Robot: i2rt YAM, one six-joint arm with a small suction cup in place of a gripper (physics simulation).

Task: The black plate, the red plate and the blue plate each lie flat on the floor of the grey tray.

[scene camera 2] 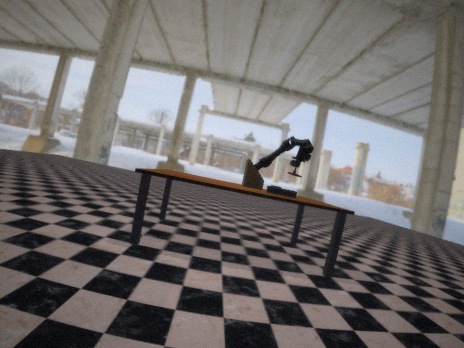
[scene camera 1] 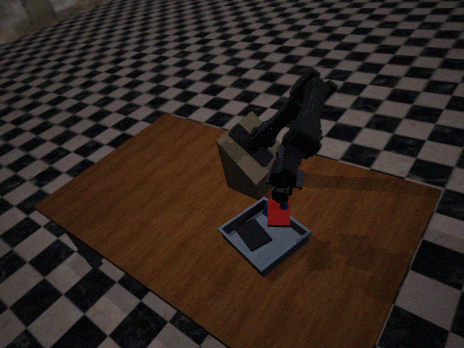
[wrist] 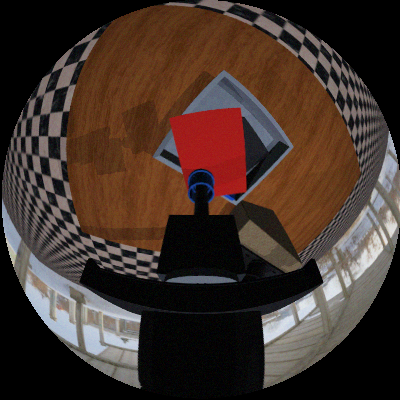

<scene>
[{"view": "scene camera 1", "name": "grey tray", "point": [285,241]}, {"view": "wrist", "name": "my suction cup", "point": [198,176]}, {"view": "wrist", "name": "red plate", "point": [213,139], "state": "held by my suction cup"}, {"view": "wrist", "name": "black plate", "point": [255,150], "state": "on the grey tray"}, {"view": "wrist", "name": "grey tray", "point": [223,91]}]
</scene>
